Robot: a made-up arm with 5 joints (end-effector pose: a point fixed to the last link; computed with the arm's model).
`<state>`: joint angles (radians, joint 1 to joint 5).
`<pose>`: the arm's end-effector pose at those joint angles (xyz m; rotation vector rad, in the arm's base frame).
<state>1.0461 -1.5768 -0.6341 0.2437 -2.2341</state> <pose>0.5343 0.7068 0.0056 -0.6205 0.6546 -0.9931</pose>
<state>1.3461 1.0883 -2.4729 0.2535 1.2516</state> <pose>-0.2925 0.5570 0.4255 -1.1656 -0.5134 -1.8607</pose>
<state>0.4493 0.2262 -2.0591 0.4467 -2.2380</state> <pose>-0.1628 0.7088 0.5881 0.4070 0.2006 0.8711</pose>
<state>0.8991 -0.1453 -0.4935 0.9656 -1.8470</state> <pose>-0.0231 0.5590 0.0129 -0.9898 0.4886 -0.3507</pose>
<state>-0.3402 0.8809 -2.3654 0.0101 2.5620</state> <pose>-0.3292 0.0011 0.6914 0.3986 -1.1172 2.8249</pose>
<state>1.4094 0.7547 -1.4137 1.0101 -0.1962</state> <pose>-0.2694 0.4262 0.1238 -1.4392 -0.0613 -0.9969</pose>
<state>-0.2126 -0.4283 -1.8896 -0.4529 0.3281</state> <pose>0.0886 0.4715 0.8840 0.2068 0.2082 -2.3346</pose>
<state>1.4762 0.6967 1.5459 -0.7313 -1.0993</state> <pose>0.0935 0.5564 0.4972 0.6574 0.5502 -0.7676</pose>
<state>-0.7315 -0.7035 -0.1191 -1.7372 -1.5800</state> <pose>0.1133 0.0908 0.6518 -1.7358 -0.3963 0.6389</pose>
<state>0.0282 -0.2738 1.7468 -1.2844 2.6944</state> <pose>-0.0106 0.1173 0.8329 0.7647 -1.5262 0.4117</pose>
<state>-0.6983 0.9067 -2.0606 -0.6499 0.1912</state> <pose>-0.2278 -0.0647 0.4933 1.0613 -0.2104 -1.1354</pose>
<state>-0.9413 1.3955 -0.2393 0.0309 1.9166</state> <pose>0.1860 -0.0676 -0.0032 -1.9441 0.6453 2.1435</pose>
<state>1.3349 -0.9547 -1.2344 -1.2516 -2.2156</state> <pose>0.3187 0.6269 -0.1147 -2.4084 0.5984 -0.2663</pose>
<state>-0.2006 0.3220 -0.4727 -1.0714 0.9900</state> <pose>-0.0566 0.1328 0.3922 0.4721 -2.2198 -1.2089</pose>
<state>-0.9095 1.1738 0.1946 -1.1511 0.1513</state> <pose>0.1948 -0.2073 0.1756 -0.0233 -3.0246 -0.7714</pose>
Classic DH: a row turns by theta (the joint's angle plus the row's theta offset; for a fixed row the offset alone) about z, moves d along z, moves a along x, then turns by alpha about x. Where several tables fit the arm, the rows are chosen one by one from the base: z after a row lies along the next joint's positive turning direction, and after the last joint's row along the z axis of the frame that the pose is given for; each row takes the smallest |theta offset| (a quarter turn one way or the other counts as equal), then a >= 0, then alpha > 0; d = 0 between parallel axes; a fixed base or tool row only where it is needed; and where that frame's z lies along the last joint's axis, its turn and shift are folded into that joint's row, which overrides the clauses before.
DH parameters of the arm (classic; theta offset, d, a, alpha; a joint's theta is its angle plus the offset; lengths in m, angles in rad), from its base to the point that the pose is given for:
base (fixed): 1.5708 0.2169 0.1054 -1.5708
joint 1: -0.3824 -0.3659 0.1946 1.2713
joint 2: 0 0.3714 0.1104 -1.2713
joint 3: 0.3418 0.6136 0.0373 -2.5297
joint 4: 1.5376 0.4034 -0.1165 -1.5941
joint 5: 0.698 0 0.037 3.1416
tool (fixed): 0.0865 -0.0553 0 0

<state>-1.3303 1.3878 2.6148 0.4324 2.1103</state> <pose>0.0795 -0.6381 0.0402 -0.6675 1.4597 -0.2713</pose>
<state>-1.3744 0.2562 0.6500 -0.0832 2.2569</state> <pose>-0.0566 -0.0861 0.0792 -0.7023 1.0488 2.0657</pose>
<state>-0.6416 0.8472 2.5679 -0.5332 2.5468</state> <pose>-0.1001 -0.4161 0.6617 1.2881 -2.2888 1.7022</pose>
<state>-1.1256 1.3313 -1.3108 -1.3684 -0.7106</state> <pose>-0.0170 -0.0938 0.1963 0.4783 -2.0788 -0.8171</pose>
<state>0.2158 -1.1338 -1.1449 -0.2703 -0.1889</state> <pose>0.3742 0.7122 0.5993 -0.8389 0.0393 -2.1904</pose>
